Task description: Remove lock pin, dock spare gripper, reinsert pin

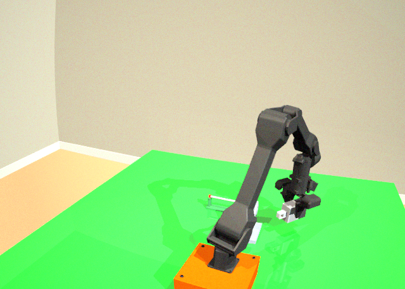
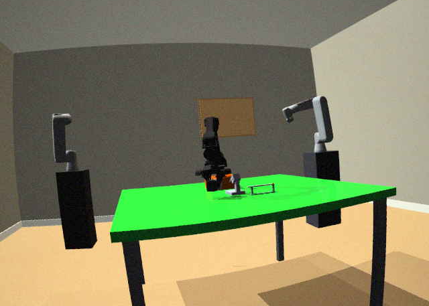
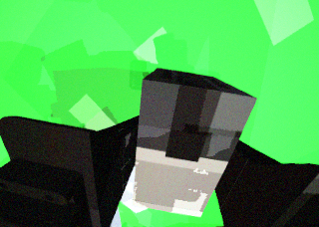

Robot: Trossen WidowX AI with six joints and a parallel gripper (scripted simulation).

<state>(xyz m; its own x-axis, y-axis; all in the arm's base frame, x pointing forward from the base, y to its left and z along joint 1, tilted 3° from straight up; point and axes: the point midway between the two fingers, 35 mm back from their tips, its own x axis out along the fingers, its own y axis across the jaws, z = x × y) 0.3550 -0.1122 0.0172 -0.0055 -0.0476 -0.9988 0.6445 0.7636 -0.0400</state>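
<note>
The spare gripper lies 20 mm above my gripper tip, 10 mm to the left of it and 10 mm behind it. Round my gripper tip: pin cradle 260 mm to the left, 30 mm below, 30 mm ahead; socket 140 mm to the left, 70 mm behind.
</note>
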